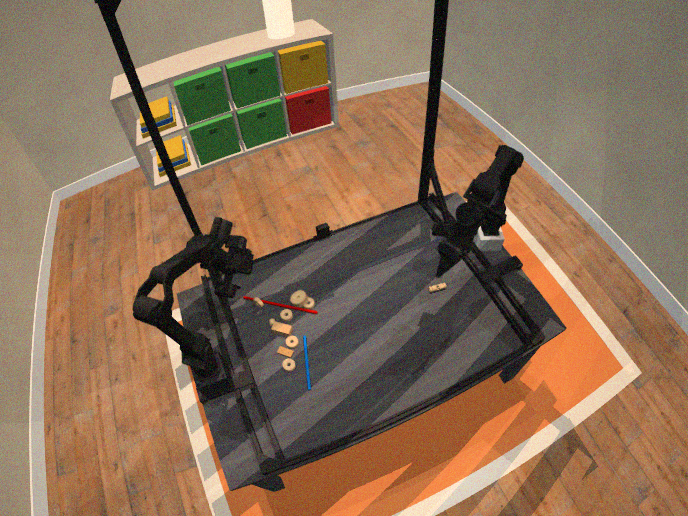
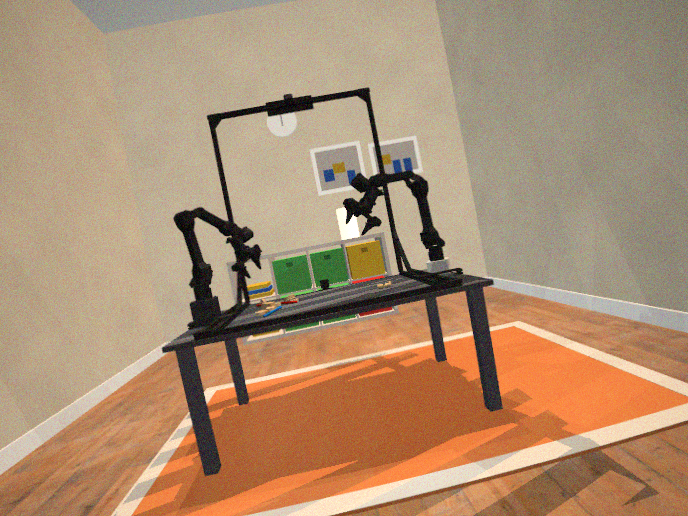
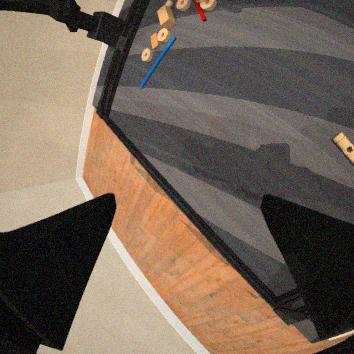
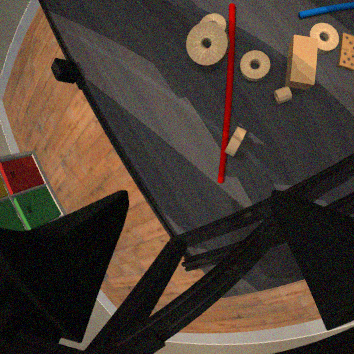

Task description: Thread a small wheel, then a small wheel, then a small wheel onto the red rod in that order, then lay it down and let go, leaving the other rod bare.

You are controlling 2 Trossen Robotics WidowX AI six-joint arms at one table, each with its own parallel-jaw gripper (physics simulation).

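Places are measured from the left arm's base along level axes (x back, y right, z up), in centimetres.
Pixels of known places: left gripper, fingertip midpoint: (image 1: 441, 273) (image 2: 354, 229) (image 3: 190, 201); right gripper, fingertip midpoint: (image 1: 242, 273) (image 2: 255, 273) (image 4: 201, 197); left arm's base at its link origin: (image 1: 489, 229) (image 2: 437, 259); right arm's base at its link origin: (image 1: 206, 368) (image 2: 203, 299) (image 3: 93, 24).
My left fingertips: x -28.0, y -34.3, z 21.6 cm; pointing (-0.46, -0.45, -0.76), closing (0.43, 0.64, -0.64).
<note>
Ahead of a thing's pixels: the offset from my left fingertips to its top centre.
The red rod @[dx -49.5, dy +8.7, dz -27.3 cm] (image 1: 280, 304) (image 2: 289, 301) (image 4: 229, 95) lies on the table with no wheel around it. The blue rod @[dx -39.2, dy -12.5, dz -27.3 cm] (image 1: 306, 361) (image 3: 158, 62) (image 4: 325, 10) lies bare as well. One small wheel @[dx -46.6, dy +4.6, dz -26.9 cm] (image 1: 282, 314) (image 4: 245, 65) lies flat near the red rod, a second small wheel @[dx -44.1, dy -5.5, dz -26.9 cm] (image 1: 287, 342) (image 4: 315, 35) beyond a block, and a third small wheel @[dx -44.7, dy -13.6, dz -26.9 cm] (image 1: 283, 366) (image 3: 143, 54) near the blue rod. Another small wheel @[dx -39.3, dy +9.0, dz -26.9 cm] (image 1: 310, 303) (image 4: 214, 20) lies against a larger wheel @[dx -42.4, dy +10.1, dz -24.3 cm] (image 1: 294, 299) (image 4: 196, 47). My right gripper (image 2: 253, 271) (image 4: 201, 197) and left gripper (image 2: 356, 227) (image 3: 189, 197) are open and empty, above the table.
A small wooden piece @[dx -56.5, dy +8.9, dz -24.3 cm] (image 1: 258, 302) (image 4: 235, 142) lies against one end of the red rod. A block @[dx -47.5, dy -1.4, dz -25.3 cm] (image 1: 281, 328) (image 4: 301, 60), a little peg @[dx -51.2, dy +1.6, dz -26.4 cm] (image 4: 283, 95) and a drilled plate @[dx -46.2, dy -8.9, dz -27.5 cm] (image 1: 285, 351) (image 4: 347, 51) lie among the wheels. A holed bar @[dx +4.7, dy +13.3, dz -26.4 cm] (image 1: 437, 287) (image 3: 344, 145) lies apart.
</note>
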